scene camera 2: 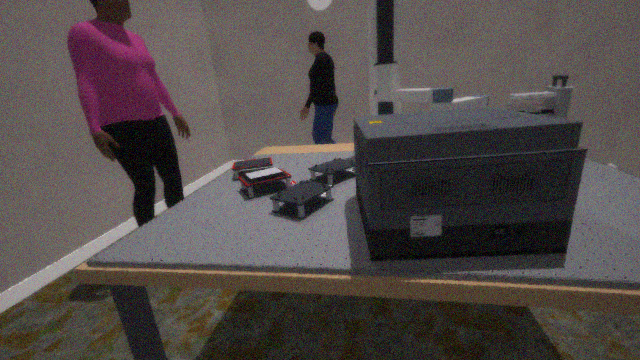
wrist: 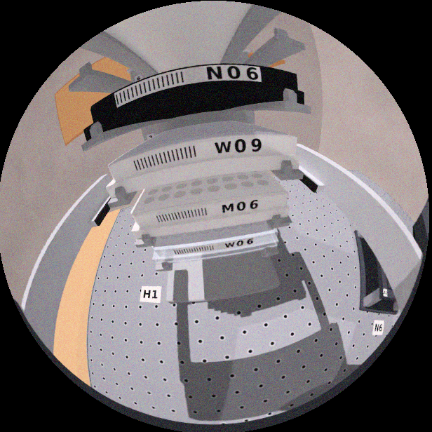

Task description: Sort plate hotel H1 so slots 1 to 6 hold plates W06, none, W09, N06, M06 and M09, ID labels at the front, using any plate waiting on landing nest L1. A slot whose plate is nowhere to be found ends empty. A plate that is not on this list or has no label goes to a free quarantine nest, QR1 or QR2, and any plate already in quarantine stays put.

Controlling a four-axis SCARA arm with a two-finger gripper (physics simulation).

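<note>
In the wrist view, hotel H1 (wrist: 196,282) stands ahead. From the bottom up it holds clear plate W06 (wrist: 220,246), white plate M06 (wrist: 215,218), white plate W09 (wrist: 200,164) and black plate N06 (wrist: 200,100), labels facing the camera. Above N06 a pale grey surface shows between two upper brackets; no label is visible on it. My gripper (wrist: 196,160) is open and empty, its fingers spread wide to the left and right of the stack in this view. In the scene view the hotel and fingers are hidden. A pale plate (scene camera 2: 264,173) lies on a red-rimmed nest (scene camera 2: 254,182).
In the scene view a large dark instrument (scene camera 2: 470,195) stands on the bench. Two dark raised nests (scene camera 2: 302,192) (scene camera 2: 332,165) and a second red-rimmed nest (scene camera 2: 252,163) stand left of it. In the wrist view a black-framed nest (wrist: 366,257) is at right near label N6. Two people stand beyond the bench.
</note>
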